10 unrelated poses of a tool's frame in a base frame.
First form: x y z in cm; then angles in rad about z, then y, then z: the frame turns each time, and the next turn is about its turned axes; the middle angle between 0 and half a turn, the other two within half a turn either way.
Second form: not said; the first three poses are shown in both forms.
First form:
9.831, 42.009, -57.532, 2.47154, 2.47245, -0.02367
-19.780, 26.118, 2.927, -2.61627, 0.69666, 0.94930
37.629, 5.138, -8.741, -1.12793, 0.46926, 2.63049
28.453, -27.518, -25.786, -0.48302, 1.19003, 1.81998
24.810, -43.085, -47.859, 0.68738, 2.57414, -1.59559
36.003, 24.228, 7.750, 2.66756, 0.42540, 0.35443
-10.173, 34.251, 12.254, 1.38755, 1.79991, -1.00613
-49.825, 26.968, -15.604, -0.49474, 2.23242, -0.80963
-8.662, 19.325, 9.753, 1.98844, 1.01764, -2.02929
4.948, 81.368, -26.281, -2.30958, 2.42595, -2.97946
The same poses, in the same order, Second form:
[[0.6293, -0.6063, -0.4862], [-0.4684, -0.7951, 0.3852], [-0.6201, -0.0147, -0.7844]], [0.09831, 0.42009, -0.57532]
[[0.0214, 0.8315, -0.5551], [-0.9273, -0.1910, -0.3218], [-0.3736, 0.5217, 0.7670]], [-0.19780, 0.26118, 0.02927]
[[0.1086, -0.9750, 0.1938], [0.9125, 0.0204, -0.4086], [0.3944, 0.2212, 0.8919]], [0.37629, 0.05138, -0.08741]
[[0.3689, -0.4335, 0.8222], [0.9008, -0.0511, -0.4312], [0.2290, 0.8997, 0.3716]], [0.28453, -0.27518, -0.25786]
[[0.6505, -0.6358, 0.4154], [-0.7594, -0.5541, 0.3410], [0.0133, -0.5373, -0.8433]], [0.24810, -0.43085, -0.47859]
[[-0.9185, -0.1468, -0.3672], [0.0812, -0.9787, 0.1884], [-0.3870, 0.1432, 0.9109]], [0.36003, 0.24228, 0.07750]
[[0.8085, -0.5611, 0.1775], [-0.2734, -0.0911, 0.9576], [-0.5211, -0.8227, -0.2271]], [-0.10173, 0.34251, 0.12254]
[[-0.7167, -0.0640, 0.6944], [-0.4360, 0.8183, -0.3746], [-0.5442, -0.5713, -0.6144]], [-0.49825, 0.26968, -0.15604]
[[0.9140, 0.2135, -0.3451], [0.1512, 0.6101, 0.7777], [0.3766, -0.7630, 0.5254]], [-0.08662, 0.19325, 0.09753]
[[-0.6209, -0.6476, -0.4418], [-0.4419, 0.7546, -0.4850], [0.6475, -0.1059, -0.7547]], [0.04948, 0.81368, -0.26281]

